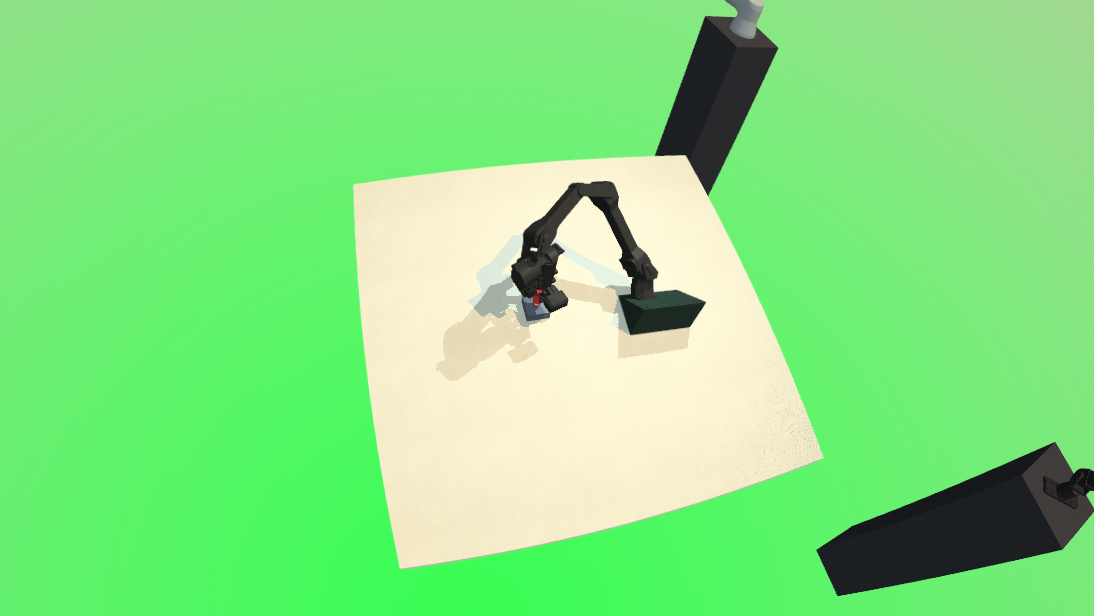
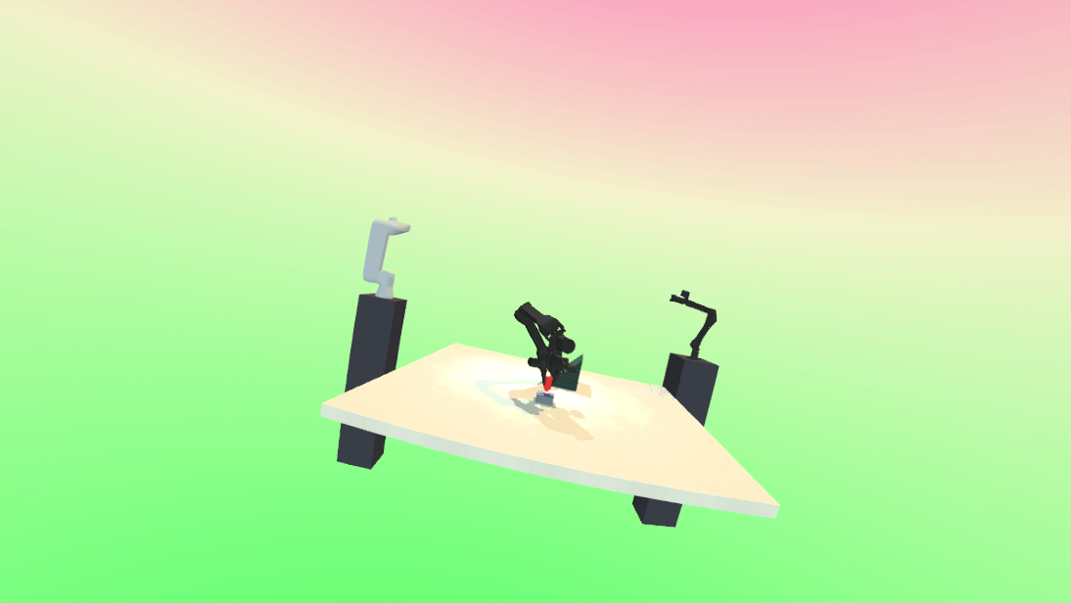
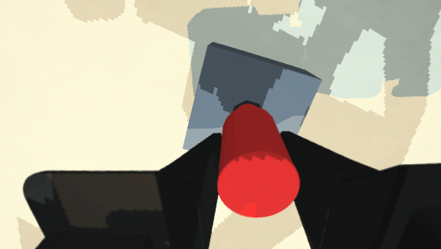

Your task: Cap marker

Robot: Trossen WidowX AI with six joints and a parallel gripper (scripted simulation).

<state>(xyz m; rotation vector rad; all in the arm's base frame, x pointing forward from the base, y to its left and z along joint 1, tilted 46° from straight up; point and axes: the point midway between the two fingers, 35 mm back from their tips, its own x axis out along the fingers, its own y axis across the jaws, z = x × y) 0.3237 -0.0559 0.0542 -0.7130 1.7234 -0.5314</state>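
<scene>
Right now the red cap is 10 mm above my gripper tip. From my gripper tip the other things lie so: holder block: 50 mm below.
</scene>
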